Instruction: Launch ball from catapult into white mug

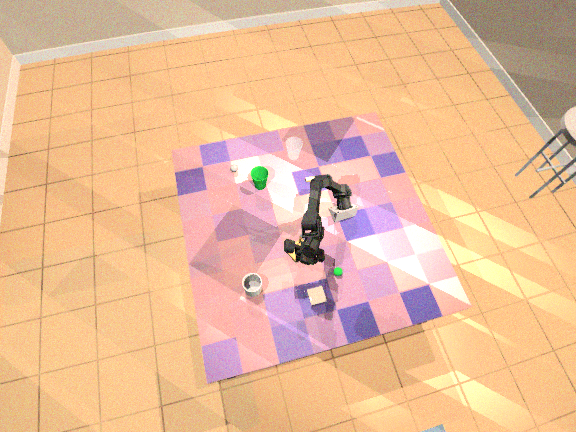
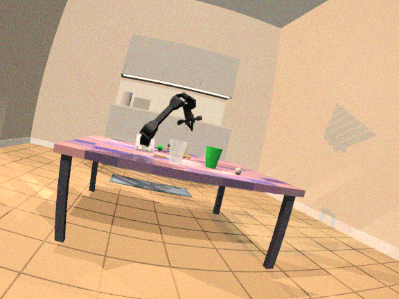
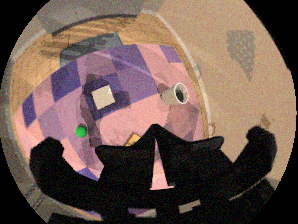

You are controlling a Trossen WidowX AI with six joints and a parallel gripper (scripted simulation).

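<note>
Right now the small dark ball is 18 cm behind my gripper tip, 16 cm to the right of it and 14 cm below it. Round my gripper tip: wooden catapult: 15 cm below, 13 cm to the right, 12 cm behind; white square tile: 19 cm below, 13 cm to the left, 7 cm behind; white mug: 21 cm ahead, 17 cm below.
</note>
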